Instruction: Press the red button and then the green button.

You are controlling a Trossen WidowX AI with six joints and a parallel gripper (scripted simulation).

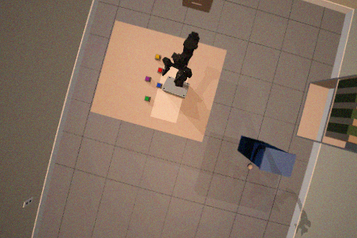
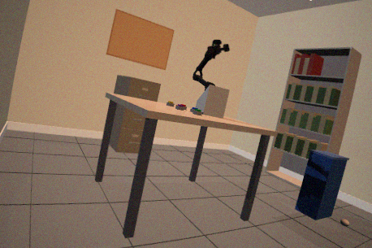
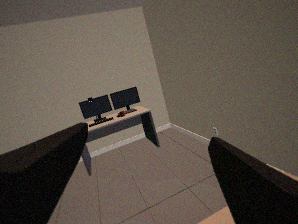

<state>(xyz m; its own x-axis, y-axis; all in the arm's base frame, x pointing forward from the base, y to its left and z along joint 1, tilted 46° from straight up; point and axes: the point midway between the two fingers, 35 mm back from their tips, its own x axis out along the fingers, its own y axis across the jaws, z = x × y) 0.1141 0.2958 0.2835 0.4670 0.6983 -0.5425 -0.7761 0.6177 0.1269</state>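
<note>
Now: gripper tip 54 cm above the red button, 15 cm to the left of it and 14 cm short of it. From my gripper tip the other things lie so: blue button: 54 cm below, 13 cm ahead, 1 cm to the right; green button: 54 cm below, 22 cm ahead, 13 cm to the left; purple button: 54 cm below, 24 cm ahead, 5 cm to the right.
</note>
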